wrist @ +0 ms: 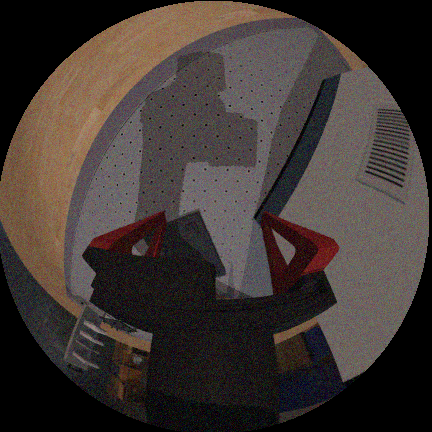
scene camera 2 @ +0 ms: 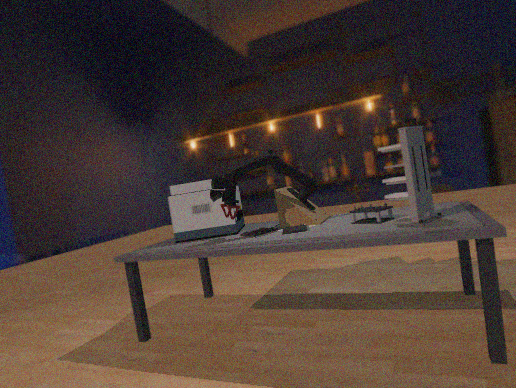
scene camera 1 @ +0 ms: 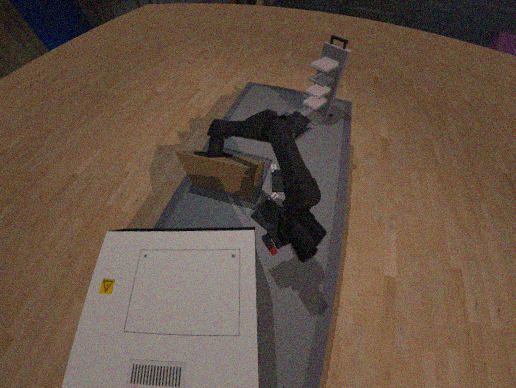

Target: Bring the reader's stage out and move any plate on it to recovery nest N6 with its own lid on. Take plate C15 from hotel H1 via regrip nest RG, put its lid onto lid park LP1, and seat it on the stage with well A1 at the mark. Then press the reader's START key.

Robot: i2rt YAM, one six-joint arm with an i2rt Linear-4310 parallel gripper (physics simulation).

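Places are measured from the arm's base along level axes (x right, y ahead, z up), in metres.
Pixels of known places: gripper, fingertip midpoint: [wrist: 213,216] [scene camera 2: 229,218]; arm's base, link origin: [scene camera 2: 300,199] [scene camera 1: 214,155].
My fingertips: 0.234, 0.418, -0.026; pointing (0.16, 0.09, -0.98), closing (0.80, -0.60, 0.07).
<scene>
Ahead of a thing's pixels: the offset from my fingertips to its middle, as dx, dy, dz. "spot": to the spot under its first point.
My gripper [scene camera 1: 273,251] [scene camera 2: 230,211] [wrist: 213,216] is open, its red fingers wide apart with nothing between them. It hangs above the table beside the white reader {+0.276, -0.176, +0.062} [scene camera 1: 190,295] [scene camera 2: 192,212] [wrist: 370,270]. The reader's stage and START key cannot be made out. The grey hotel tower {-0.893, -0.111, +0.113} [scene camera 1: 340,67] [scene camera 2: 414,175] stands at the table's far end in scene camera 1. It bears pale plates on three shelves, and one darker shelf looks empty. Plate labels and wells are too small to read. In the wrist view a dark flat fixture {-0.119, -0.079, -0.094} [wrist: 200,240] lies on the table below, partly behind the left finger.
A tan slanted box [scene camera 1: 220,175] [scene camera 2: 300,212] stands near the arm, beyond the reader. A low dark rack on posts {spot: -0.711, -0.151, -0.043} [scene camera 2: 372,209] stands before the hotel. Dark flat pads {spot: -0.144, -0.055, -0.091} [scene camera 2: 260,231] {spot: -0.350, -0.050, -0.093} [scene camera 2: 295,229] lie between reader and box. The reader's vented wall rises close to the right finger.
</scene>
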